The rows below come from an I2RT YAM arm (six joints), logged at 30 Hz.
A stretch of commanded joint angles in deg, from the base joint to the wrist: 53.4, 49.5, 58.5, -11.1, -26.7, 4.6; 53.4, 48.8, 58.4, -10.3, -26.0, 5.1; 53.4, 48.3, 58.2, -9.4, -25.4, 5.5; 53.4, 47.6, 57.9, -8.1, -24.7, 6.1; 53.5, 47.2, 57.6, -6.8, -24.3, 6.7; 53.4, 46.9, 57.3, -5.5, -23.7, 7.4; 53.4, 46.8, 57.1, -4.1, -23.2, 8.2; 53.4, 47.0, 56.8, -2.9, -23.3, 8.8
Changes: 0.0, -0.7, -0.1, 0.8, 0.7, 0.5; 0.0, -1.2, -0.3, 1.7, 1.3, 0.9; 0.0, -1.9, -0.6, 3.0, 2.0, 1.5; 0.1, -2.3, -0.9, 4.3, 2.4, 2.1; 0.0, -2.6, -1.2, 5.6, 3.0, 2.8; 0.0, -2.7, -1.4, 7.0, 3.5, 3.6; 0.0, -2.5, -1.7, 8.2, 3.4, 4.2
